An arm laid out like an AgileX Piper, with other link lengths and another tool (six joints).
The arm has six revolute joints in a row. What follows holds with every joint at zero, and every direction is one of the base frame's.
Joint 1 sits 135.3 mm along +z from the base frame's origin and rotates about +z.
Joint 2 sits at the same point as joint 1 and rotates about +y.
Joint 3 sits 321.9 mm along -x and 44 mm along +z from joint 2 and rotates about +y.
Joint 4 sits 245.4 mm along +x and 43.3 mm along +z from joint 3 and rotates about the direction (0.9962, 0, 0.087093).
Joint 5 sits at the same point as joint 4 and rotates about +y.
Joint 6 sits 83.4 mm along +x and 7.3 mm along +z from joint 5 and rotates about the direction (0.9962, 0, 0.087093).
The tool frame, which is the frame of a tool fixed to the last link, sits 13 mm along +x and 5 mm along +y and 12.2 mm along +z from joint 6; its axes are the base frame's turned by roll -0.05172, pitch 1.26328 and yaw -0.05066 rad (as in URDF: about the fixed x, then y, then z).
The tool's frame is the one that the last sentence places.
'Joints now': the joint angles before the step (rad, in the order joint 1, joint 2, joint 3, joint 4, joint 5, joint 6). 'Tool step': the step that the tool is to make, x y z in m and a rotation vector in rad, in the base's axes. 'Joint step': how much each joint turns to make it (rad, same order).
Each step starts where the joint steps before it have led.
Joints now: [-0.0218 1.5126 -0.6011 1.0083 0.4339 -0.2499]
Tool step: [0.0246 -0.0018 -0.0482 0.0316 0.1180 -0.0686]
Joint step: [0.0000 0.2057 -0.0212 0.1875 -0.0465 -0.1259]
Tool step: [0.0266 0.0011 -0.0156 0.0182 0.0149 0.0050]
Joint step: [0.0000 0.1081 -0.0823 0.0436 0.0131 -0.0417]
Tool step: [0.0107 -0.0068 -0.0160 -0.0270 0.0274 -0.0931]
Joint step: [0.0001 0.0625 -0.0228 0.0439 -0.0706 0.0252]
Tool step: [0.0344 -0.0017 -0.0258 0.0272 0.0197 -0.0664]
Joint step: [-0.0002 0.1389 -0.1169 0.0706 -0.0074 0.0005]
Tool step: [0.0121 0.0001 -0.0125 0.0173 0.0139 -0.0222]
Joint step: [-0.0001 0.0571 -0.0460 0.0213 0.0057 0.0065]
